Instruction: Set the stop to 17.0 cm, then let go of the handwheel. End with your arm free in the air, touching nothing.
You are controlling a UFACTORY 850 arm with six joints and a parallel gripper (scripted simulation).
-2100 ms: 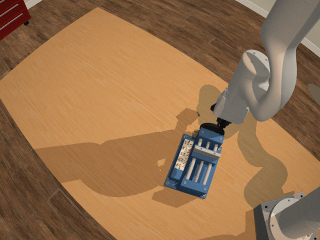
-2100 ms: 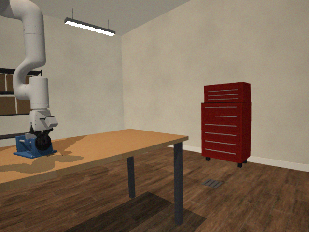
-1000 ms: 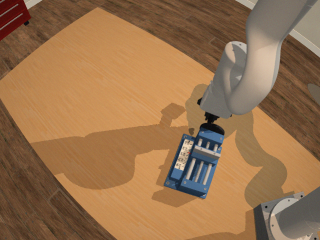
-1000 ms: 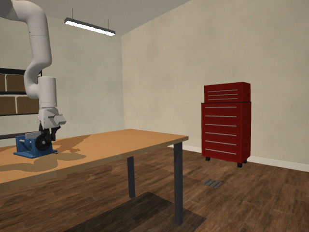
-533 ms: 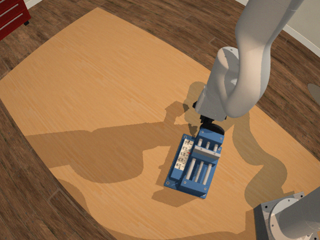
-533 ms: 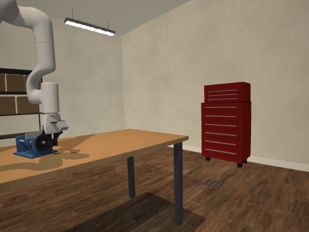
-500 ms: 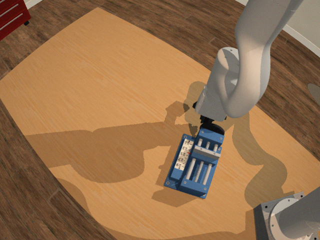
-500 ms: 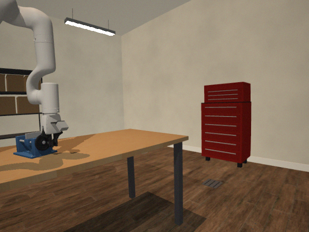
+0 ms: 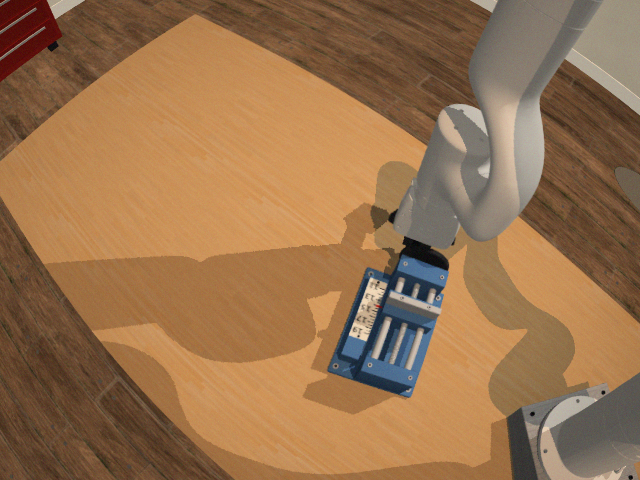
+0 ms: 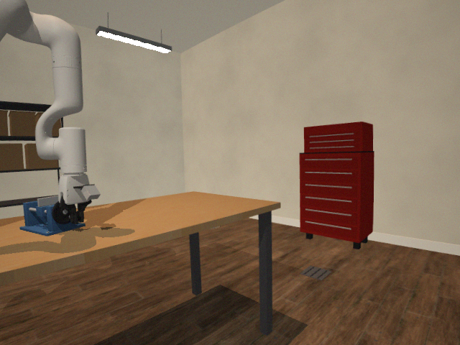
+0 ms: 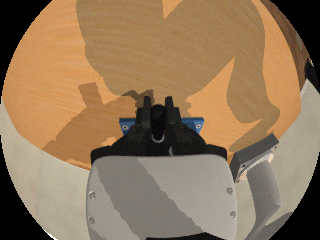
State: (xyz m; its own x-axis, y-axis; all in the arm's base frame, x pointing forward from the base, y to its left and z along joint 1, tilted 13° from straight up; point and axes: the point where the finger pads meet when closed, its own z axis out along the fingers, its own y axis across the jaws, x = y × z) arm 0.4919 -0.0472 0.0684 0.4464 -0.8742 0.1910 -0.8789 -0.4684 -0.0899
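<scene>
Now: hand 70 mm past the grey stop bar, 120 mm to the right of it and 40 mm below it. Also, from my hand: black handwheel: 20 mm behind, 20 mm to the left.
</scene>
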